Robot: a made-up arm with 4 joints. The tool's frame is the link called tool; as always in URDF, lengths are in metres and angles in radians. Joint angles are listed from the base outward. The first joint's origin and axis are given. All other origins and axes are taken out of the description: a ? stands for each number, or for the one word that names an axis. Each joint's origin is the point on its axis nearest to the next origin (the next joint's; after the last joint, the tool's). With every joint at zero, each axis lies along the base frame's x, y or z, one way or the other. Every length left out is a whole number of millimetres.
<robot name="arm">
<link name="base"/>
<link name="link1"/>
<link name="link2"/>
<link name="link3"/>
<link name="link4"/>
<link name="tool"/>
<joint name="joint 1" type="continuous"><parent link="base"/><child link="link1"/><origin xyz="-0.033 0 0.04" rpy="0 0 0"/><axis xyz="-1 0 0"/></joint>
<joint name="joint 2" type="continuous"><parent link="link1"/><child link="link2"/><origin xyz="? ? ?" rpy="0 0 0"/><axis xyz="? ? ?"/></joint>
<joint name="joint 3" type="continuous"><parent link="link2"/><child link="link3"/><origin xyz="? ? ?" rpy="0 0 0"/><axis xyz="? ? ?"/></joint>
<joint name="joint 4" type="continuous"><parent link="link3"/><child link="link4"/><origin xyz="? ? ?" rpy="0 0 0"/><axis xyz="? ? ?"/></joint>
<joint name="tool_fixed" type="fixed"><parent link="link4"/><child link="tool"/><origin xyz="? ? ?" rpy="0 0 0"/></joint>
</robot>
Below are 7 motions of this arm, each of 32 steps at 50 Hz.
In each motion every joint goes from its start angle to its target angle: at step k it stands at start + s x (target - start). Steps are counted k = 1, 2, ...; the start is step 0. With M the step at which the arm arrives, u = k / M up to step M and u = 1 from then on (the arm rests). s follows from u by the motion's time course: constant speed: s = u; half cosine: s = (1 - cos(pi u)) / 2; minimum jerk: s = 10 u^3 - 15 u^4 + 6 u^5.
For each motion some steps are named. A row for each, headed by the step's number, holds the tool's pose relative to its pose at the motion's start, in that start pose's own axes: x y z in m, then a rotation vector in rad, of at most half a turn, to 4 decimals.
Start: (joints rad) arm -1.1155 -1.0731 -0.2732 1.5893
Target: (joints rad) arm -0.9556 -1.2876 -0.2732 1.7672
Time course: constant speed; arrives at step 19
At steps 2, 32:
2: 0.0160 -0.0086 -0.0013 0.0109 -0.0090 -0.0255
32: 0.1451 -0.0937 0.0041 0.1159 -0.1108 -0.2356

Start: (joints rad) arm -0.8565 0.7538 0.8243 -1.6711
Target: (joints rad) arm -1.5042 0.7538 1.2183 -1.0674
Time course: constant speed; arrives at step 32
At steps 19, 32:
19: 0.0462 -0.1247 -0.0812 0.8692 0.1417 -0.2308
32: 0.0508 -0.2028 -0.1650 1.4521 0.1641 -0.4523

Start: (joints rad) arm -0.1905 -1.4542 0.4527 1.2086
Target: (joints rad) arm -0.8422 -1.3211 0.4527 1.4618
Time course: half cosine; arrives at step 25
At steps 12, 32:
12: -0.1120 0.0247 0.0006 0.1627 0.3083 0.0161
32: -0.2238 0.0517 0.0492 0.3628 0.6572 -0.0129

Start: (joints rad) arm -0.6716 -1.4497 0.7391 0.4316
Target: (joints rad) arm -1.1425 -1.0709 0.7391 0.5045
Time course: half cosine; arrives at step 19
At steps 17, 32:
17: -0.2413 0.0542 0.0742 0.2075 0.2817 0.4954
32: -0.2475 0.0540 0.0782 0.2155 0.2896 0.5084

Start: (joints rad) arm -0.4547 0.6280 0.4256 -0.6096
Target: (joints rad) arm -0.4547 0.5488 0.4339 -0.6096
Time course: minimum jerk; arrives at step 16
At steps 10, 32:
10: 0.0131 0.0011 -0.0136 0.0060 0.0565 0.0103
32: 0.0178 0.0016 -0.0189 0.0083 0.0779 0.0142

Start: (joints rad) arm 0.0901 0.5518 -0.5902 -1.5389
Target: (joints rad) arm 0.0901 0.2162 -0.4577 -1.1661
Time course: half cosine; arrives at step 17
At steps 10, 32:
10: 0.0282 0.0443 0.0349 0.3206 -0.0831 0.1979
32: 0.0395 0.0679 0.0558 0.5005 -0.1021 0.3234

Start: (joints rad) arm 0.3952 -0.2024 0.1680 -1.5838
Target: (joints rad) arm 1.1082 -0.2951 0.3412 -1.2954
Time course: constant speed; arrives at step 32
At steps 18, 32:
18: 0.0409 0.1735 0.0255 -0.1313 0.1011 0.0237
32: 0.0731 0.3016 -0.0059 -0.2312 0.1926 0.0159

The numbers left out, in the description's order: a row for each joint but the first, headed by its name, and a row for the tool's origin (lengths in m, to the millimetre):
joint 2: xyz 0 0.395 0.086, axis 0 -1 0
joint 3: xyz 0.228 0 0.006, axis 1 0 0
joint 4: xyz 0 0.017 0.284, axis 1 0 0
tool: xyz 0 0.096 -0.02

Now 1 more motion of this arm.
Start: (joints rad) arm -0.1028 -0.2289 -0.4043 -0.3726
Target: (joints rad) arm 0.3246 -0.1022 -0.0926 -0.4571
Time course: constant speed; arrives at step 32
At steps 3, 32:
3: 0.0030 0.0122 -0.0090 -0.0178 -0.0024 -0.0146
32: 0.0240 0.1163 -0.1131 -0.1950 -0.0546 -0.1316

